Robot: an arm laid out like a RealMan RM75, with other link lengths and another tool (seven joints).
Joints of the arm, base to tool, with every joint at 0 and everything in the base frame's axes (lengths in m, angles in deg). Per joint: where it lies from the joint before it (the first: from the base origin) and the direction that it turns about. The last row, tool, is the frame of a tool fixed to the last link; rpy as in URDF.
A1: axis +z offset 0 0 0.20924
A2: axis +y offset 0 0 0
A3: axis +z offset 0 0 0.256
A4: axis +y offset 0 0 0
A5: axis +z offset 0 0 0.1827
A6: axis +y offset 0 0 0
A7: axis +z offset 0 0 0.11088
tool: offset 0.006 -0.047 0.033 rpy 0 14.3 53.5
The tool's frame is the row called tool.
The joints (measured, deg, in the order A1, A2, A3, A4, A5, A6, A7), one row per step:
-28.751 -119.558 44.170 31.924 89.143 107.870 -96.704
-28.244 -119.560 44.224 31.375 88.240 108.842 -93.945
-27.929 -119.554 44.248 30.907 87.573 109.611 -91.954
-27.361 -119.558 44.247 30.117 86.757 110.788 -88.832
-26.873 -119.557 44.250 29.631 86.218 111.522 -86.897
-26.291 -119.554 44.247 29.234 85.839 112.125 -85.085
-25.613 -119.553 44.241 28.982 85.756 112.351 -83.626
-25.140 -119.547 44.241 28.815 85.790 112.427 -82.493
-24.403 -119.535 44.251 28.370 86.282 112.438 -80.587
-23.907 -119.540 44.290 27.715 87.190 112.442 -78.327
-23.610 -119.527 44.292 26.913 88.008 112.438 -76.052
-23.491 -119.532 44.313 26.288 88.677 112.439 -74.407
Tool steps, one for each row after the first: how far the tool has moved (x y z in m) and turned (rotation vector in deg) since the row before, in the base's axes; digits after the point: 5 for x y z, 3 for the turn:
0.00003 -0.00270 0.00249 2.055 -0.765 -1.344
0.00025 -0.00199 0.00185 1.476 -0.627 -0.990
-0.00041 -0.00371 0.00243 2.232 -0.855 -1.369
-0.00098 -0.00281 0.00169 1.446 -0.550 -0.683
-0.00177 -0.00303 0.00149 1.366 -0.354 -0.470
-0.00302 -0.00291 0.00077 1.089 0.031 -0.012
-0.00225 -0.00197 0.00042 0.826 0.168 -0.010
-0.00413 -0.00363 -0.00074 1.007 0.573 0.053
-0.00313 -0.00350 -0.00210 0.842 0.833 -0.309
-0.00226 -0.00281 -0.00203 0.854 0.699 -0.414
-0.00111 -0.00191 -0.00187 0.503 0.517 -0.408

